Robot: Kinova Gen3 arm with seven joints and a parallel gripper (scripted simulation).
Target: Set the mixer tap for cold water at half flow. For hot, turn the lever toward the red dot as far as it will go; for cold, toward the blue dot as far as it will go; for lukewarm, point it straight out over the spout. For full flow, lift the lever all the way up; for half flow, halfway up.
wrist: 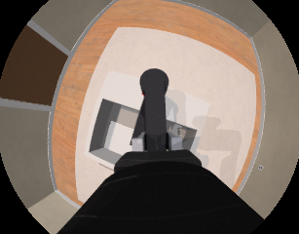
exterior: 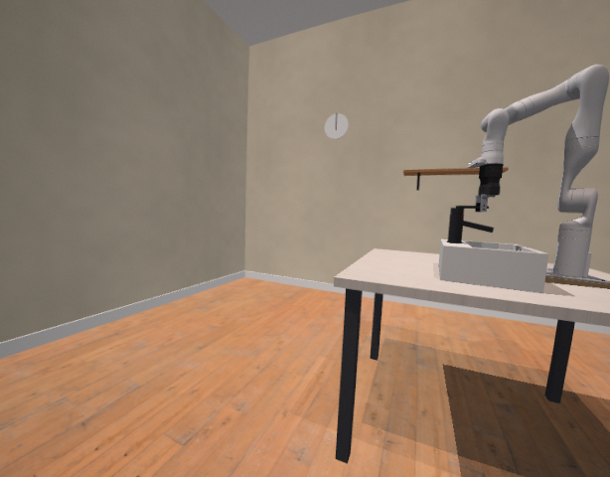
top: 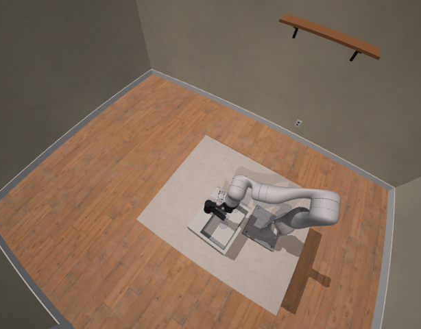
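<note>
Now: the lever 3 cm ahead of my hand and 1 cm to the left of it. Also, from my hand: white sink basin 23 cm below, 3 cm to the left, 3 cm behind.
</note>
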